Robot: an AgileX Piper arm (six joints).
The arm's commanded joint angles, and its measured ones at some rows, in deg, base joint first. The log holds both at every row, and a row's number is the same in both.
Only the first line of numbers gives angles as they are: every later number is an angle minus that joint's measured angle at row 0.
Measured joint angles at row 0: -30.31, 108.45, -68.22, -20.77, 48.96, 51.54
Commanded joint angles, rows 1 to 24: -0.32, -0.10, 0.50, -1.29, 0.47, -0.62; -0.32, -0.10, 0.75, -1.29, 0.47, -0.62; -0.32, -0.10, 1.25, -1.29, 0.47, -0.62; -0.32, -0.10, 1.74, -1.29, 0.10, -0.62; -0.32, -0.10, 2.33, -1.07, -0.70, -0.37; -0.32, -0.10, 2.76, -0.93, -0.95, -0.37; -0.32, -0.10, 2.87, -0.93, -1.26, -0.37; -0.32, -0.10, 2.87, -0.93, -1.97, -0.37; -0.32, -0.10, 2.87, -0.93, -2.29, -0.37; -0.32, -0.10, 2.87, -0.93, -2.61, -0.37; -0.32, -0.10, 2.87, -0.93, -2.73, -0.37; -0.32, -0.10, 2.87, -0.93, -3.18, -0.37; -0.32, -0.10, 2.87, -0.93, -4.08, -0.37; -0.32, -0.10, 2.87, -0.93, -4.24, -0.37; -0.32, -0.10, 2.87, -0.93, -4.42, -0.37; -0.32, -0.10, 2.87, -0.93, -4.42, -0.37; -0.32, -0.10, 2.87, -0.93, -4.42, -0.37; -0.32, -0.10, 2.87, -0.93, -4.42, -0.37; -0.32, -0.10, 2.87, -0.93, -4.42, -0.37; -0.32, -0.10, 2.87, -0.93, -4.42, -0.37; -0.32, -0.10, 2.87, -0.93, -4.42, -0.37; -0.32, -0.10, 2.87, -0.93, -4.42, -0.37; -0.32, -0.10, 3.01, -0.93, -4.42, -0.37; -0.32, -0.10, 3.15, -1.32, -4.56, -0.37
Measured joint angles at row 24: 0.00, 0.00, 2.68, -0.67, -4.16, 0.00
